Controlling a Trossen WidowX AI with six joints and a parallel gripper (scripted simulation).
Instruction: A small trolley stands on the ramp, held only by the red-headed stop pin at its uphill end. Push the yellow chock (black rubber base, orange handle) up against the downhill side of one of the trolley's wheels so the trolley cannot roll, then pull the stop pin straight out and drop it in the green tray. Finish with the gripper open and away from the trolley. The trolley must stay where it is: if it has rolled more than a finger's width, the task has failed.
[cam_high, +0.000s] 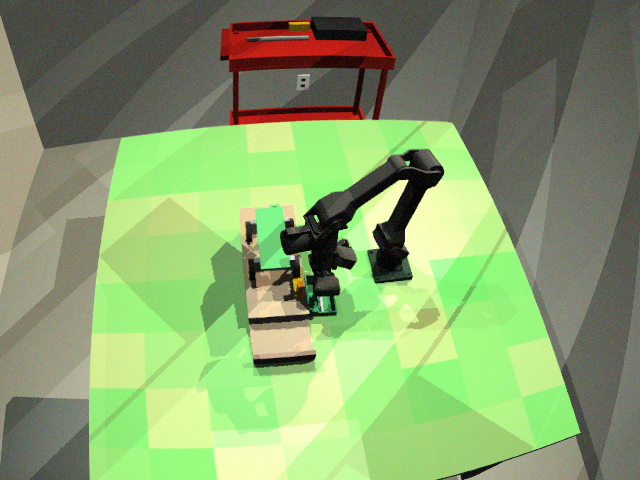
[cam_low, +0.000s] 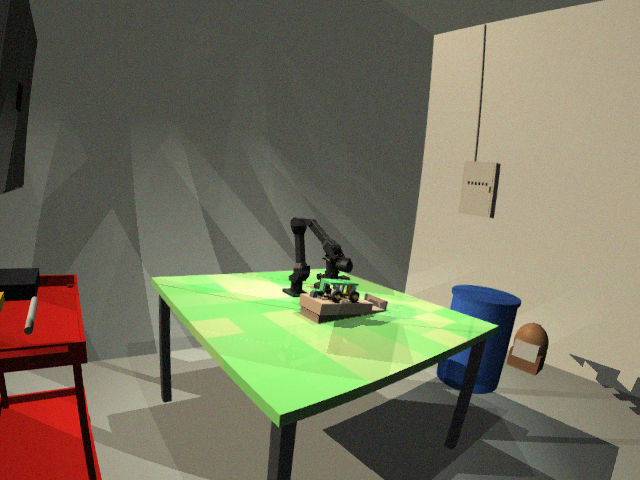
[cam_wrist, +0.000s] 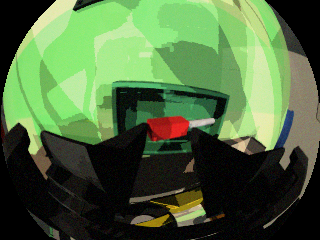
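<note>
Right now my gripper tip is 2 cm to the right of the red-headed stop pin and 1 cm above it. The rest, counted from my gripper tip: green tray: 4 cm below, 1 cm to the left; then yellow chock: 6 cm ahead, 5 cm above, 2 cm to the left; then brown ramp: 12 cm ahead, 7 cm to the right, 2 cm above.
</note>
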